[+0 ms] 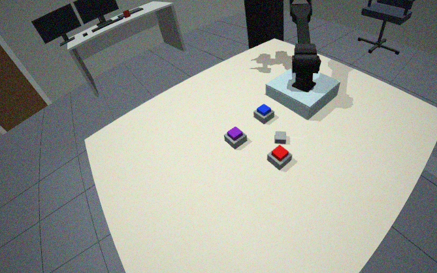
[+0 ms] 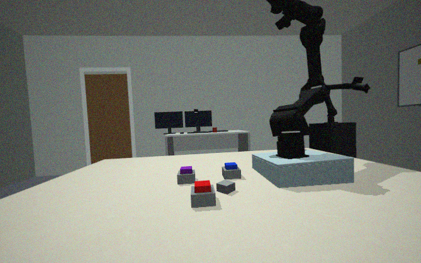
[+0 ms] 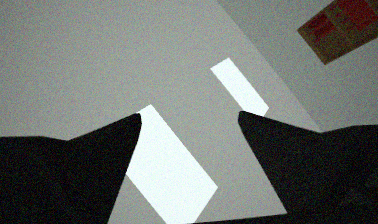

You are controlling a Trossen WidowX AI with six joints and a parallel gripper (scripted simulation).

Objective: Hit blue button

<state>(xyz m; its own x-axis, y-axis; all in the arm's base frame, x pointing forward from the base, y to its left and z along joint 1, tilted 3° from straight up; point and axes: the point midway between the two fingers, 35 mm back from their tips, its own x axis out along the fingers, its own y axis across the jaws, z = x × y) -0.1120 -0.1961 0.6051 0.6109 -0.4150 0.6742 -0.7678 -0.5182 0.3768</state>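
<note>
The blue button is 640 mm below my gripper tip, 250 mm ahead of it and 190 mm to the left of it. From my gripper tip the other things lie so: red button 640 mm below, 350 mm ahead, 340 mm to the left; then small grey block 670 mm below, 290 mm to the left, 290 mm ahead; then purple button 640 mm below, 380 mm ahead, 190 mm to the left.
</note>
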